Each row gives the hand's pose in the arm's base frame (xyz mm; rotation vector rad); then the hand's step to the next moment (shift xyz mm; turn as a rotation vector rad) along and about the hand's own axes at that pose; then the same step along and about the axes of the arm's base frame.
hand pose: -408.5 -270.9 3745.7 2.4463 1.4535 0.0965
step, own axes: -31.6 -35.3 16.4 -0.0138 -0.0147 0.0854
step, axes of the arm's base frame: -42.0 -15.2 -22.8 -0.0017 -0.0238 -0.0844
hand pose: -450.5 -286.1 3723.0 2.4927 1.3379 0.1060
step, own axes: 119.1 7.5 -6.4 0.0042 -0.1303 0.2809
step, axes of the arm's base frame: 71.5 95.7 -1.2 -0.0434 0.0048 -0.3066
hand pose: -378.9 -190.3 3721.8 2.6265 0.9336 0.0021
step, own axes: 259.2 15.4 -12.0 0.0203 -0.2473 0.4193
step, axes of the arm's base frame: 210.9 151.4 -13.5 -0.0860 0.0538 -0.4765
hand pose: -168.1 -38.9 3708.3 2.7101 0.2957 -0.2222
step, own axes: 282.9 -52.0 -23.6 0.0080 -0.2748 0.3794
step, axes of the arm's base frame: 263.3 105.3 -53.9 -0.1000 0.0927 -0.4483
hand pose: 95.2 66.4 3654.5 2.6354 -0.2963 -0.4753
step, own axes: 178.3 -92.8 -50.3 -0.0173 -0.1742 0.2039
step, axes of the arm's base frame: 194.4 50.9 -50.3 -0.0701 0.0792 -0.2470
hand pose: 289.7 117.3 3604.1 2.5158 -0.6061 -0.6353
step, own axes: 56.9 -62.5 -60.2 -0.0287 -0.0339 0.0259
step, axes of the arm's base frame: 95.6 40.0 -4.7 -0.0265 0.0330 -0.0292
